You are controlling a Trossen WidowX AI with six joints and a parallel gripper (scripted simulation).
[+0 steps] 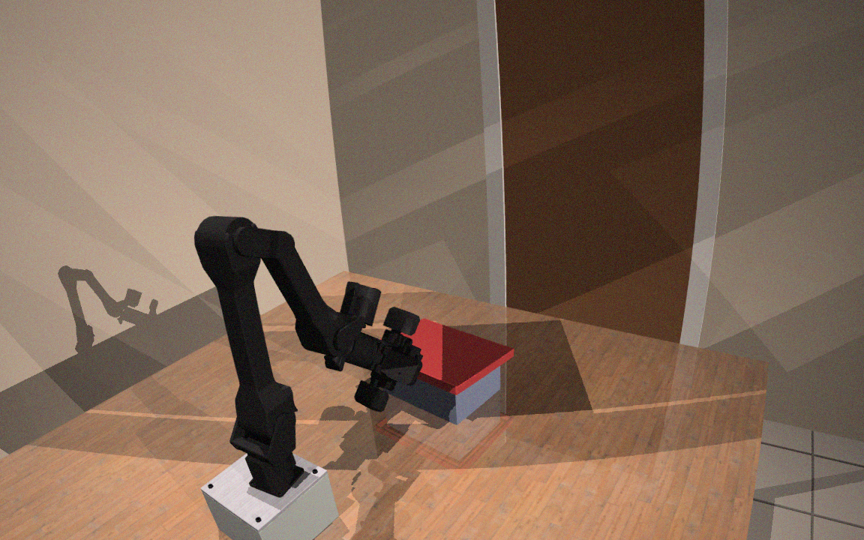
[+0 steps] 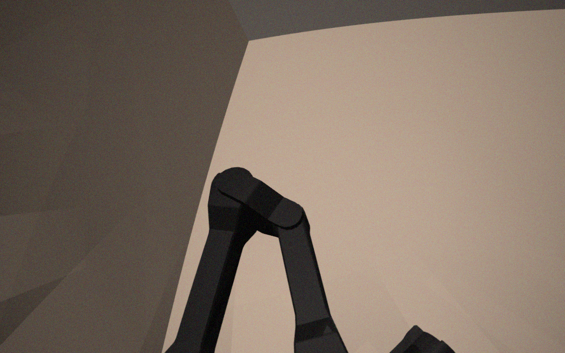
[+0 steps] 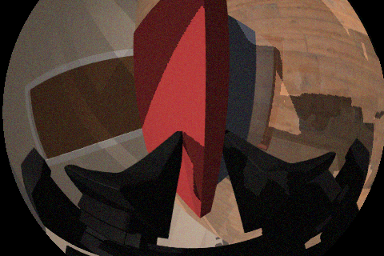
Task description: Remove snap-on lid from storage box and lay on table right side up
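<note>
My gripper tip is 70 mm short of the red lid and 20 mm to the left of it. Also, from my gripper tip: grey-blue storage box (70 mm ahead, 20 mm to the right, 50 mm below).
</note>
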